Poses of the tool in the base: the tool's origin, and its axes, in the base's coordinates. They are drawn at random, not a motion.
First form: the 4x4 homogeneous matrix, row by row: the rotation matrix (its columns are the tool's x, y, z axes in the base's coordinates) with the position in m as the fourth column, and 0 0 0 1 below. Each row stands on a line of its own.
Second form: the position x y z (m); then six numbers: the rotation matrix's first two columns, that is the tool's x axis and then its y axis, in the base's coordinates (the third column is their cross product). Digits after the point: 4 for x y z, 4 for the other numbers.
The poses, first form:
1:
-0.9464, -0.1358, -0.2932, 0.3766
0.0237, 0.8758, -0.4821, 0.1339
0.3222, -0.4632, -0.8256, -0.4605
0, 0, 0, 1
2:
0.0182, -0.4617, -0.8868, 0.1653
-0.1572, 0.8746, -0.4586, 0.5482
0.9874, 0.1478, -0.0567, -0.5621
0, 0, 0, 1
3:
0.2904, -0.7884, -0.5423, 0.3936
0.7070, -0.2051, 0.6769, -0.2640
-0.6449, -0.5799, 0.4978, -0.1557
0, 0, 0, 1
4:
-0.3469, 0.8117, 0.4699, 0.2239
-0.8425, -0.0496, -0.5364, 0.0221
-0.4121, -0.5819, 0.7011, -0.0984
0, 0, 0, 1
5:
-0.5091, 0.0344, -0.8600, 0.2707
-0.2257, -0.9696, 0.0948, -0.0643
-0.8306, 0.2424, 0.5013, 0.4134
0, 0, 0, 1
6:
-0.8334, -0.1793, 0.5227, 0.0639
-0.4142, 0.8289, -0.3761, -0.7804
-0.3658, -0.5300, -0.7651, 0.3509
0, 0, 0, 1
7:
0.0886, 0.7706, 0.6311, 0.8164
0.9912, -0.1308, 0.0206, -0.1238
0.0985, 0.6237, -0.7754, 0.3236
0, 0, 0, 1
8:
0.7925, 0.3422, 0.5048, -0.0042
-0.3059, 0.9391, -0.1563, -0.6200
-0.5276, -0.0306, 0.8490, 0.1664
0, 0, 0, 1
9:
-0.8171, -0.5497, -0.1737, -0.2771
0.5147, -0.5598, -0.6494, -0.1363
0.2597, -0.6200, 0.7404, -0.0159
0, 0, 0, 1
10:
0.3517, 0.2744, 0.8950, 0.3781
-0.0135, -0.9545, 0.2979, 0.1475
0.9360, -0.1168, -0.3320, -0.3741
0, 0, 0, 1
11:
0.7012, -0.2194, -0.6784, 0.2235
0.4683, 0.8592, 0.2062, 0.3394
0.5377, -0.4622, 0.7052, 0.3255
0, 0, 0, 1
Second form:
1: 0.3766, 0.1339, -0.4605, -0.9464, 0.0237, 0.3222, -0.1358, 0.8758, -0.4632
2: 0.1653, 0.5482, -0.5621, 0.0182, -0.1572, 0.9874, -0.4617, 0.8746, 0.1478
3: 0.3936, -0.2640, -0.1557, 0.2904, 0.7070, -0.6449, -0.7884, -0.2051, -0.5799
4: 0.2239, 0.0221, -0.0984, -0.3469, -0.8425, -0.4121, 0.8117, -0.0496, -0.5819
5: 0.2707, -0.0643, 0.4134, -0.5091, -0.2257, -0.8306, 0.0344, -0.9696, 0.2424
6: 0.0639, -0.7804, 0.3509, -0.8334, -0.4142, -0.3658, -0.1793, 0.8289, -0.5300
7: 0.8164, -0.1238, 0.3236, 0.0886, 0.9912, 0.0985, 0.7706, -0.1308, 0.6237
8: -0.0042, -0.6200, 0.1664, 0.7925, -0.3059, -0.5276, 0.3422, 0.9391, -0.0306
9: -0.2771, -0.1363, -0.0159, -0.8171, 0.5147, 0.2597, -0.5497, -0.5598, -0.6200
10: 0.3781, 0.1475, -0.3741, 0.3517, -0.0135, 0.9360, 0.2744, -0.9545, -0.1168
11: 0.2235, 0.3394, 0.3255, 0.7012, 0.4683, 0.5377, -0.2194, 0.8592, -0.4622
